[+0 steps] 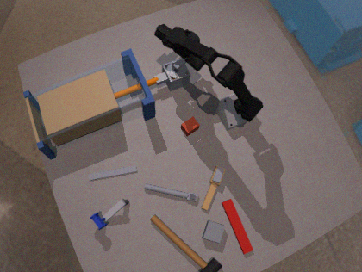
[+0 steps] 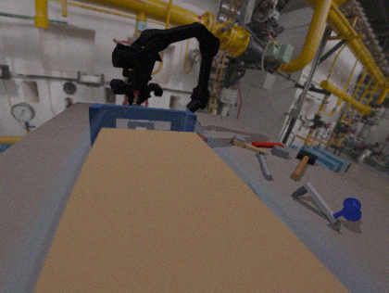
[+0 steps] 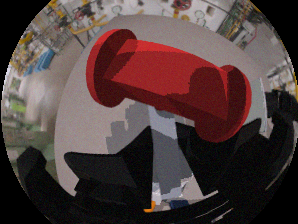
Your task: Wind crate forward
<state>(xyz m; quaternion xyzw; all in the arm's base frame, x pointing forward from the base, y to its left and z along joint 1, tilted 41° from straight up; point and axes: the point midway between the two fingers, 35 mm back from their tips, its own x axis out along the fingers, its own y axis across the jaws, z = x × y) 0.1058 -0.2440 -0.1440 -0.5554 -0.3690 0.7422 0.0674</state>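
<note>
Now: the red knob 20 mm behind my gripper tip, 10 mm to the right of it and 50 mm above it. From my gripper tip the other things lie so: blue steel frame: 230 mm ahead, 20 mm to the left, 10 mm below; red-knobbed crank: 10 mm ahead, 20 mm above; grey winch: 60 mm ahead, 20 mm to the left, 80 mm below.
</note>
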